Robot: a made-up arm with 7 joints. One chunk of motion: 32 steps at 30 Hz.
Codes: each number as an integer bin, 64 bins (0 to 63) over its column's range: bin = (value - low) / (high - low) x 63, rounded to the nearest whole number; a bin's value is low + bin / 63 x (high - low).
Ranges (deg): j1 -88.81..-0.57 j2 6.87..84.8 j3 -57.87..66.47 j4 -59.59..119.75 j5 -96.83..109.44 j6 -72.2..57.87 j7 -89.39..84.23
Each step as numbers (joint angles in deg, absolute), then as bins.
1 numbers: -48.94 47.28 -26.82 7.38 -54.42 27.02 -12.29
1 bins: 28 33 16 24 13 48 28
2 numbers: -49.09 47.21 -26.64 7.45 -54.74 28.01 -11.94
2 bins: 28 33 16 24 13 49 28
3 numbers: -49.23 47.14 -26.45 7.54 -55.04 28.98 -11.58
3 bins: 28 33 16 24 13 49 28
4 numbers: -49.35 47.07 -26.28 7.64 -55.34 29.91 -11.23
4 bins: 28 32 16 24 13 49 28
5 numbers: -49.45 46.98 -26.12 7.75 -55.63 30.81 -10.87
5 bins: 28 32 16 24 13 50 28
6 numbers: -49.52 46.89 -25.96 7.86 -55.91 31.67 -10.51
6 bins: 28 32 16 24 12 50 29
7 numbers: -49.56 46.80 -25.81 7.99 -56.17 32.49 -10.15
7 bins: 28 32 16 24 12 51 29
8 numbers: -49.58 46.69 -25.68 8.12 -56.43 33.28 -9.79
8 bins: 28 32 16 24 12 51 29
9 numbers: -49.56 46.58 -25.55 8.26 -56.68 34.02 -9.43
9 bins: 28 32 16 24 12 51 29
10 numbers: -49.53 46.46 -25.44 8.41 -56.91 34.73 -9.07
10 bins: 28 32 16 24 12 52 29
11 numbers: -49.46 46.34 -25.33 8.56 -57.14 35.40 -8.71
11 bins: 28 32 16 24 12 52 29
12 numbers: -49.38 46.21 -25.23 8.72 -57.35 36.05 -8.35
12 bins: 28 32 17 24 12 52 29
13 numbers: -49.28 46.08 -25.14 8.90 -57.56 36.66 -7.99
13 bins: 28 32 17 24 12 53 30
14 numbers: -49.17 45.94 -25.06 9.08 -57.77 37.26 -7.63
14 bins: 28 32 17 24 12 53 30
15 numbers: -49.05 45.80 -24.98 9.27 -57.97 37.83 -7.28
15 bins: 28 31 17 24 12 53 30
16 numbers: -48.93 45.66 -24.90 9.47 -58.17 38.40 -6.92
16 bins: 28 31 17 24 12 54 30
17 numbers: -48.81 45.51 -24.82 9.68 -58.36 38.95 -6.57
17 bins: 29 31 17 24 12 54 30
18 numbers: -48.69 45.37 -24.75 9.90 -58.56 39.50 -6.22
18 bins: 29 31 17 24 12 54 30
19 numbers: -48.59 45.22 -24.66 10.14 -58.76 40.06 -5.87
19 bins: 29 31 17 24 12 54 30
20 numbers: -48.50 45.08 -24.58 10.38 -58.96 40.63 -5.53
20 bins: 29 31 17 25 12 55 30
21 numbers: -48.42 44.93 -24.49 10.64 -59.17 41.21 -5.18
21 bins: 29 31 17 25 12 55 31
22 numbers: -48.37 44.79 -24.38 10.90 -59.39 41.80 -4.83
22 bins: 29 31 17 25 11 55 31
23 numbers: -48.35 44.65 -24.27 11.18 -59.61 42.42 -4.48
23 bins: 29 31 17 25 11 56 31
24 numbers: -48.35 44.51 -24.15 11.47 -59.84 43.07 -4.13
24 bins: 29 30 17 25 11 56 31
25 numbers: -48.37 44.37 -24.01 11.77 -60.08 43.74 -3.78
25 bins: 29 30 17 25 11 56 31
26 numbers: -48.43 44.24 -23.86 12.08 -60.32 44.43 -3.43
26 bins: 29 30 17 25 11 56 31
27 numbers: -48.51 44.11 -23.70 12.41 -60.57 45.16 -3.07
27 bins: 29 30 17 25 11 57 31
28 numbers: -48.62 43.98 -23.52 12.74 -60.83 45.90 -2.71
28 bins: 29 30 17 25 11 57 31
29 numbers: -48.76 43.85 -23.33 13.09 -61.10 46.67 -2.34
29 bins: 29 30 18 26 11 58 32
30 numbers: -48.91 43.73 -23.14 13.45 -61.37 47.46 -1.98
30 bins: 28 30 18 26 11 58 32
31 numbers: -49.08 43.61 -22.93 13.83 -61.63 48.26 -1.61
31 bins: 28 30 18 26 11 58 32
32 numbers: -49.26 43.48 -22.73 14.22 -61.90 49.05 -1.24
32 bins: 28 30 18 26 11 59 32
